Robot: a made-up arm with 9 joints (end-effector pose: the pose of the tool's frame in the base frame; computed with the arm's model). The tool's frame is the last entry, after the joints. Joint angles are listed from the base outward.
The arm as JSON. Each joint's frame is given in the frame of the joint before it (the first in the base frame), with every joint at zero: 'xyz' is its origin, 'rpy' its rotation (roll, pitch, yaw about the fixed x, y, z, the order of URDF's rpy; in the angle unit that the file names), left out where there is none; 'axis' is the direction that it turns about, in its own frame. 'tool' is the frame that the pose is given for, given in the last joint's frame.
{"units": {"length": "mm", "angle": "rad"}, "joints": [
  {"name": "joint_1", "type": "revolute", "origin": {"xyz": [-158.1, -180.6, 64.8], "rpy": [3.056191, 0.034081, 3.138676]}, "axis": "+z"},
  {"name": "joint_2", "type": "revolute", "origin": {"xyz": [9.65, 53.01, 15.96], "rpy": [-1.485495, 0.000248, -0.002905]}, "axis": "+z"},
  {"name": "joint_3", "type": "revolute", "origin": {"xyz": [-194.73, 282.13, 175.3], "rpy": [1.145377, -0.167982, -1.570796]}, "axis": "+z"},
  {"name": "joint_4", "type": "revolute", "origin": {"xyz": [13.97, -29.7, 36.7], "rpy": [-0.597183, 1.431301, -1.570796]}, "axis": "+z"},
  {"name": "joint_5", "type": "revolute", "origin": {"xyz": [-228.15, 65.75, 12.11], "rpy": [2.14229, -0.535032, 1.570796]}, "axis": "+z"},
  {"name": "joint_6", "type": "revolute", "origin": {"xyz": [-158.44, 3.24, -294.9], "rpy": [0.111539, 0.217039, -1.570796]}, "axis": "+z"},
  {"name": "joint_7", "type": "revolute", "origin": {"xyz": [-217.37, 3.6, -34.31], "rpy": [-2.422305, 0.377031, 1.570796]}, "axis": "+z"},
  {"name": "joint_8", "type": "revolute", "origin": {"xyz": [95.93, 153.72, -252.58], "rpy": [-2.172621, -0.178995, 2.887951]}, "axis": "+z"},
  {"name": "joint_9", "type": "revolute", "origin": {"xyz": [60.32, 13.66, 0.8], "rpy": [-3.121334, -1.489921, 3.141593]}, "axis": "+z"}
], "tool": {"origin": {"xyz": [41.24, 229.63, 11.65], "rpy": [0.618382, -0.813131, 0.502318]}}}
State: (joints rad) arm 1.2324 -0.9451 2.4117 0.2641 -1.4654 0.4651 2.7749 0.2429 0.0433
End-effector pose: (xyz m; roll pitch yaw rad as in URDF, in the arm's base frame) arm 0.0930 0.0380 0.3105 -1.7439 0.3599 -1.7762
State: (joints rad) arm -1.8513 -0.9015 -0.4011 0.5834 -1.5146 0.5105 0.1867 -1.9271 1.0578
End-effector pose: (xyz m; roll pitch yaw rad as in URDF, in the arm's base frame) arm -0.2576 -0.2379 1.0003 2.0896 0.0746 -0.6522
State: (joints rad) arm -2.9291 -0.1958 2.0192 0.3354 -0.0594 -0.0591 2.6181 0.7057 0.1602
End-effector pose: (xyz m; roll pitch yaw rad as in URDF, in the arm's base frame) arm -0.5287 -0.1386 0.3146 -2.4554 -0.1116 2.5913
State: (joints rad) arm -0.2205 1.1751 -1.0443 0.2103 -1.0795 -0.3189 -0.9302 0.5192 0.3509
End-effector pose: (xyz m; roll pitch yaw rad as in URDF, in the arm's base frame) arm 0.2094 0.5747 -0.3876 -1.7999 -0.1684 -2.9515
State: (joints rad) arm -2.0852 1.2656 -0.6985 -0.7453 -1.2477 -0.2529 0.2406 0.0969 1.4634
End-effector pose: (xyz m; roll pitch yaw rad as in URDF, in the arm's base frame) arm -0.5452 0.1076 -0.7905 -0.8078 0.5900 -2.4861
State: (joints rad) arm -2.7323 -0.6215 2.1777 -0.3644 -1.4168 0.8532 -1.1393 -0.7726 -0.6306
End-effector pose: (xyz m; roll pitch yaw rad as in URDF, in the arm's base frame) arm -0.4636 -0.6391 0.6281 1.7384 0.1851 0.7461
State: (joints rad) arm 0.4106 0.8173 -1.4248 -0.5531 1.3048 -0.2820 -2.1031 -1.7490 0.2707
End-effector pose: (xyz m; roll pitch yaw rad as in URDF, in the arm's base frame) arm 0.5460 -0.2983 -0.2488 0.7413 0.2151 -1.9859
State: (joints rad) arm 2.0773 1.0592 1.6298 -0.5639 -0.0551 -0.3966 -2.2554 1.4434 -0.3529
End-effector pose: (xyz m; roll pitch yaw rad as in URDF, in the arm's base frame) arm -0.1762 -0.6958 -0.0618 3.0707 1.1726 3.0003
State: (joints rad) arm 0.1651 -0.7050 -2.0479 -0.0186 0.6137 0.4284 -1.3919 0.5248 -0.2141
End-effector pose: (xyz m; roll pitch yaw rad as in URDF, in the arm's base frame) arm -0.1280 -0.0299 0.6065 -1.3117 1.4697 0.2814
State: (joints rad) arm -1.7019 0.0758 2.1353 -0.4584 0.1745 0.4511 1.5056 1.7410 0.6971
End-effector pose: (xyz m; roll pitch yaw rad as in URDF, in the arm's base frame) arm -0.7529 0.5428 0.6442 -2.7802 0.2046 -3.0296
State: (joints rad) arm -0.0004 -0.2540 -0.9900 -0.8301 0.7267 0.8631 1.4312 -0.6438 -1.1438
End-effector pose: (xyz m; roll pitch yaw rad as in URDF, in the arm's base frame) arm 0.1671 0.1354 0.2191 -2.5219 -0.1681 -1.5391
